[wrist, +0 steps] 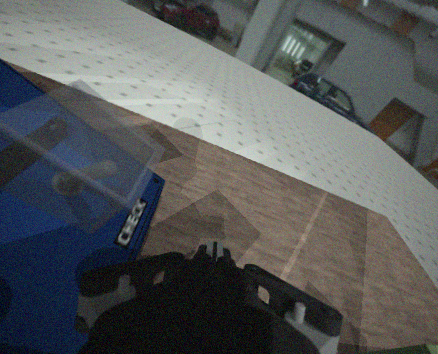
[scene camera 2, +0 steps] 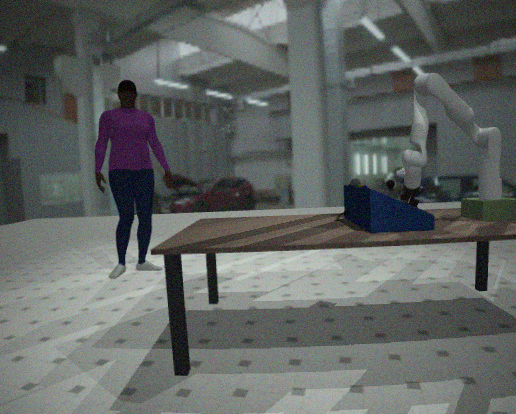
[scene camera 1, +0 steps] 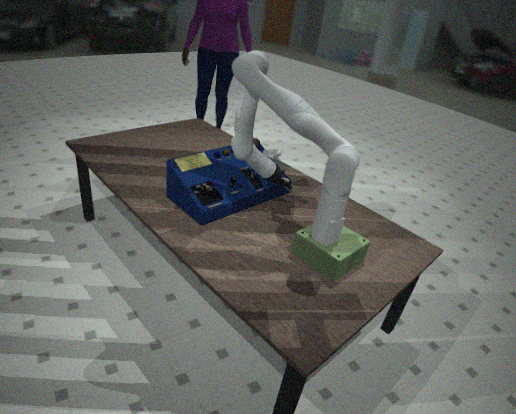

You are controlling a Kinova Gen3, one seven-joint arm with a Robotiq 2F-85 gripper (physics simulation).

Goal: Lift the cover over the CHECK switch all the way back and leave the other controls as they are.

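Places are measured from the arm's base along level axes (x back, y right, z up), in centimetres.
Pixels of known places: gripper, fingertip midpoint: [wrist: 213,251] [scene camera 1: 290,188]; arm's base, link origin: [scene camera 2: 489,199] [scene camera 1: 323,236].
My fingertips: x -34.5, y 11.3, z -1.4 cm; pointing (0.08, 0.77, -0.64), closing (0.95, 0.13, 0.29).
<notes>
Ahead of a thing's pixels: the offset from my fingertips to its top centre. "*": to the spot under its first point. Level surfaces: height alone.
A blue control panel @(* dx -9.2, dy -44.0, dz +1.3 cm) [scene camera 1: 186,193] [scene camera 2: 384,213] [wrist: 59,267] stands on the wooden table @(dz -7.7 cm) [scene camera 1: 236,255] [scene camera 2: 256,234] [wrist: 260,197]. In the wrist view a clear cover @(dx -11.9, dy -0.8, dz +8.6 cm) [wrist: 102,147] stands over a dark switch at the panel's corner, just above the white CHECK label @(dx -8.0, dy -0.1, dz -0.8 cm) [wrist: 131,223]. In scene camera 1 the cover [scene camera 1: 273,154] shows as a pale see-through flap at the panel's far right; how far it is tilted I cannot tell. My gripper [wrist: 213,251] [scene camera 1: 285,181] [scene camera 2: 412,200] is shut and empty. It hangs low over the table, beside the panel's right edge, close to the CHECK label.
The panel also carries a yellow plate @(* dx -22.1, dy -35.7, dz +8.0 cm) [scene camera 1: 193,161], two small knobs @(* dx -23.3, dy -24.0, dz +9.1 cm) [scene camera 1: 217,154], a lever @(dx -8.3, dy -24.6, dz +6.0 cm) [scene camera 1: 232,181] and a dark recess @(* dx -4.4, dy -37.8, dz +2.7 cm) [scene camera 1: 206,193]. The arm's green base [scene camera 1: 330,250] stands to the right. A person in purple [scene camera 1: 219,53] [scene camera 2: 129,164] stands behind the table.
</notes>
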